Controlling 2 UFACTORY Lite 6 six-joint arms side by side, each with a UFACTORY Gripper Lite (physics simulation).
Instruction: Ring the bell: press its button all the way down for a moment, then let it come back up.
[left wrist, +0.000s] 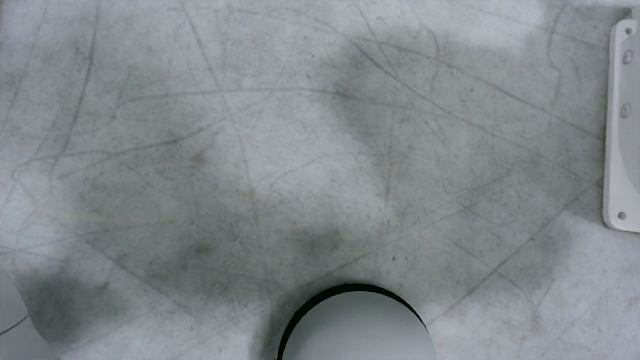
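Frame: origin at the left arm's base, x ahead, y left, z up, level; millimetres.
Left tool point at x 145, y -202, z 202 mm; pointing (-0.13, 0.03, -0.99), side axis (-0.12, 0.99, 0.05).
A point is followed by its place in that frame.
A smooth grey dome with a black rim (357, 325) {x 127, y -209, z 38 mm}, which looks like the bell, shows at the bottom edge of the left wrist view, a little right of the middle. Its lower part is cut off by the frame edge. Its button does not show. The fingers of my left gripper do not show in this view, so where they are relative to the bell cannot be seen. My right gripper does not show either.
A white mounting plate (614, 200) {x 46, y -62, z 5 mm} with screw holes stands at the right edge. A rounded white part (25, 345) with a thin dark seam, perhaps of an arm, shows at the bottom left corner. The table top (280, 150) {x 41, y -259, z 0 mm} is mottled grey with scratch lines.
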